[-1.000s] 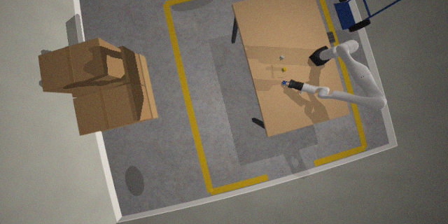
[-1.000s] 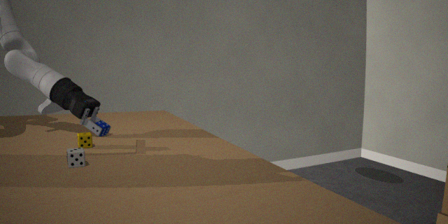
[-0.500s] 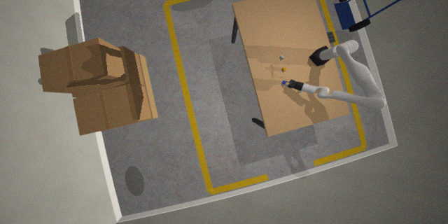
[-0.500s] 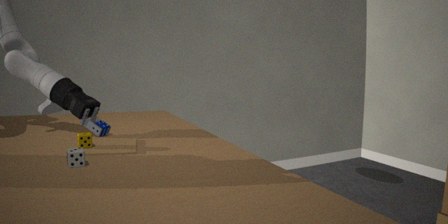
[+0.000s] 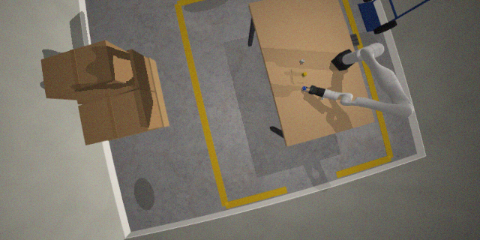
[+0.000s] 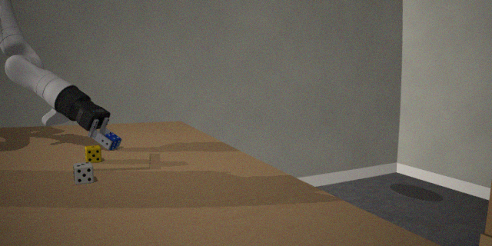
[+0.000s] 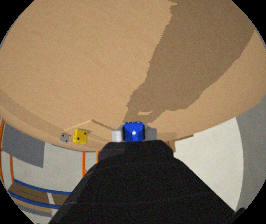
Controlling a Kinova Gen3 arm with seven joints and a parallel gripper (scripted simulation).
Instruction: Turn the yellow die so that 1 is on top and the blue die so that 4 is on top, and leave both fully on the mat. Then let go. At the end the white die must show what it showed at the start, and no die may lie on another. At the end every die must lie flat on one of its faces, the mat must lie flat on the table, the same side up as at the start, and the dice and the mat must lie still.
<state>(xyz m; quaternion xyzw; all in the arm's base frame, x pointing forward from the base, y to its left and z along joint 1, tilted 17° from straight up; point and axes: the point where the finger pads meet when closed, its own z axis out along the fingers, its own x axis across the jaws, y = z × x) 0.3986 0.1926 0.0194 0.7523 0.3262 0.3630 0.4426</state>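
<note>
The blue die is right at my hand. Also, from my hand: white die (27 cm to the right, 3 cm behind, 1 cm below); then tan mat (13 cm to the right, 2 cm below, 2 cm ahead); then yellow die (14 cm to the right, 3 cm behind).
</note>
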